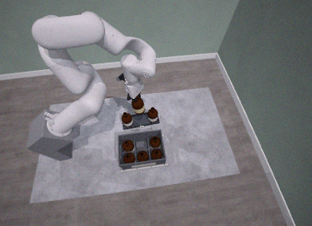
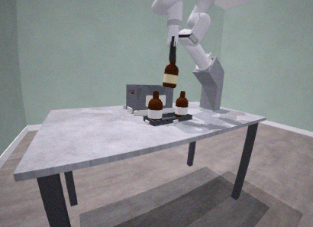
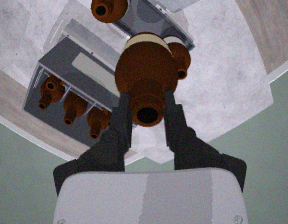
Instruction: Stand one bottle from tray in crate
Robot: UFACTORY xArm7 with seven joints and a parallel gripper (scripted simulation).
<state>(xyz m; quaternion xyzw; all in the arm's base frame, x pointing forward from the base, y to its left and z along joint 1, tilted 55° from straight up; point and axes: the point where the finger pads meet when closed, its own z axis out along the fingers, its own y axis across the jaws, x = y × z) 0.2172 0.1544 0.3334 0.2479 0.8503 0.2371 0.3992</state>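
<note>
Now: hand 8 cm above the glass bottle. Also, from my hand: grey crate 7 cm ahead, 24 cm to the right, 25 cm below; dark tray 32 cm below.
</note>
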